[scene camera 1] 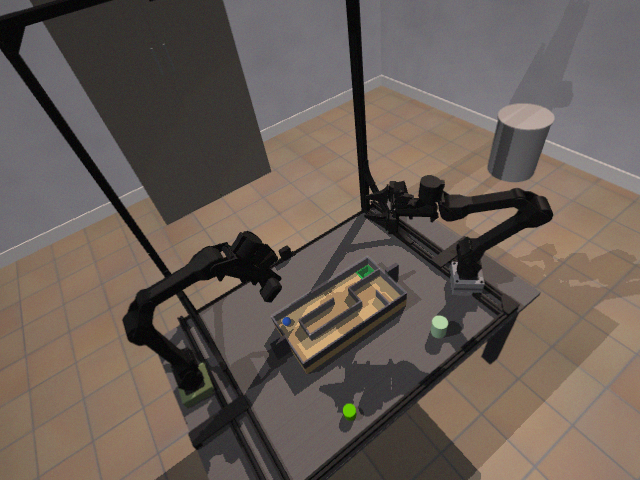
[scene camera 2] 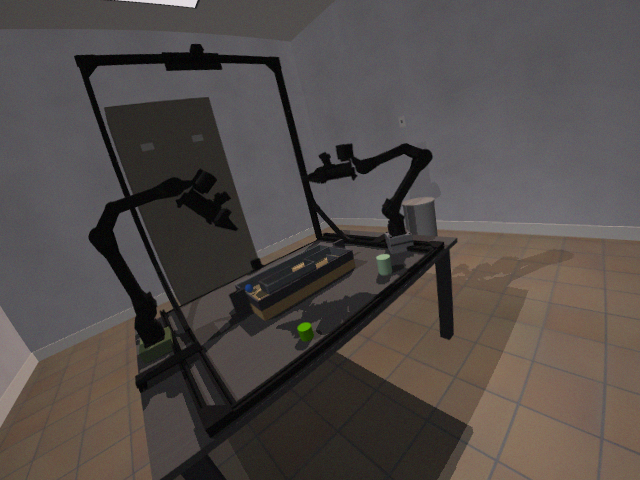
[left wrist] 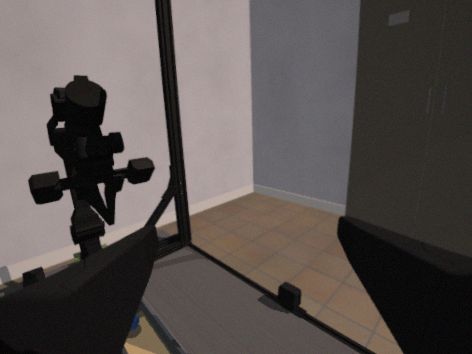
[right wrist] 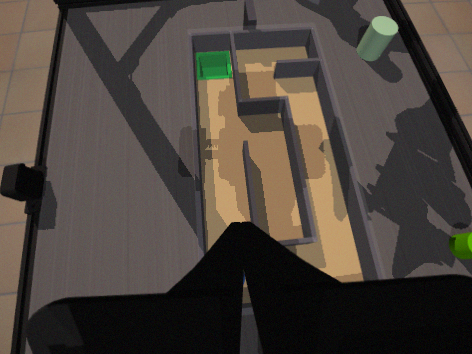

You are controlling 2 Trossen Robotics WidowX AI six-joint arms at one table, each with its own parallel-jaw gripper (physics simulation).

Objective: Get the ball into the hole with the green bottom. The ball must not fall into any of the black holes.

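The blue ball (scene camera 1: 286,321) (scene camera 2: 248,288) (left wrist: 134,322) sits inside the walled maze box (scene camera 1: 356,335) (scene camera 2: 305,294) (right wrist: 272,39), near its left corner in scene camera 1. The green-bottomed hole (scene camera 1: 365,271) (right wrist: 214,65) is at the other end of the same long back wall. No black holes can be made out. Dark tabs (scene camera 1: 393,271) (scene camera 1: 278,347) stick out at the box's ends. My right gripper (scene camera 2: 236,228) (left wrist: 111,224) (right wrist: 240,231) is shut and empty, raised above the ball's end. My left gripper (scene camera 2: 309,178) (left wrist: 248,230) is open and empty, high beyond the green end.
A pale green cylinder (scene camera 1: 439,326) (scene camera 2: 383,264) (right wrist: 377,38) and a bright green cylinder (scene camera 1: 349,411) (scene camera 2: 305,332) (right wrist: 462,245) stand on the table in front of the box. A small black block (scene camera 1: 284,252) (left wrist: 289,295) (right wrist: 22,182) is at the back edge. Black frame posts (scene camera 1: 356,103) (scene camera 2: 294,129) rise behind.
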